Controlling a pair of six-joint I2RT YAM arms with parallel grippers.
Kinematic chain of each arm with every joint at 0, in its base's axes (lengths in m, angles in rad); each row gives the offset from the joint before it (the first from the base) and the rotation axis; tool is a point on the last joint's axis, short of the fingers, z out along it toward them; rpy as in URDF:
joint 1: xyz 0 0 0.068 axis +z
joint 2: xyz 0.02 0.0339 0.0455 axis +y
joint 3: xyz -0.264 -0.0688 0 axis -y
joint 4: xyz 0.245 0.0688 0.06 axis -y
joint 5: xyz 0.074 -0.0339 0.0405 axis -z
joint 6: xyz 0.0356 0 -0.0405 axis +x
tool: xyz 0 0 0 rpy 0 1.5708 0
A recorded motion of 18 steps. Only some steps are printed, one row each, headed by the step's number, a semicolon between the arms.
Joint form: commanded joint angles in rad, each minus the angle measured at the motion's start. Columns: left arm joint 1, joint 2, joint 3, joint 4, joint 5, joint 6; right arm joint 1, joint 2, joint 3, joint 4, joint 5, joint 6.
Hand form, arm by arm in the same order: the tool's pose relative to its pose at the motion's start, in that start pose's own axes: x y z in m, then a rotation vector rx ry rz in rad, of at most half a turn. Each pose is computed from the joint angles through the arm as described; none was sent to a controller.
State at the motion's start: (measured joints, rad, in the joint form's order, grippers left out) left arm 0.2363 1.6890 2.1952 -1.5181 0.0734 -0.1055; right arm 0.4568 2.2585 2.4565 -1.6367 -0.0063 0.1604
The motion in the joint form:
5: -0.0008 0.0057 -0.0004 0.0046 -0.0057 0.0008; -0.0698 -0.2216 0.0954 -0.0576 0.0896 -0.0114
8: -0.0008 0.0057 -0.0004 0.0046 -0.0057 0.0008; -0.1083 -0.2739 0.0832 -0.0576 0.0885 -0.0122
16: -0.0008 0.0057 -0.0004 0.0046 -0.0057 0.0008; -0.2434 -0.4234 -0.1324 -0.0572 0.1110 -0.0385
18: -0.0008 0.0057 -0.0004 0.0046 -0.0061 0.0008; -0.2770 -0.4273 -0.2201 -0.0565 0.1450 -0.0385
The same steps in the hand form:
5: -0.0013 0.0000 0.0025 -0.0054 0.0010 0.0014; 0.0479 -0.0360 -0.1133 0.0664 -0.2701 0.0663
8: -0.0013 0.0000 0.0025 -0.0054 0.0010 0.0014; 0.0604 -0.0503 -0.1303 0.0712 -0.3098 0.1037
16: -0.0013 0.0000 0.0025 -0.0054 0.0010 0.0014; 0.0937 -0.0954 -0.1342 0.1372 -0.2425 0.2096
18: -0.0013 0.0000 0.0025 -0.0058 0.0009 0.0014; 0.0937 -0.1081 -0.1156 0.1803 -0.1585 0.2428

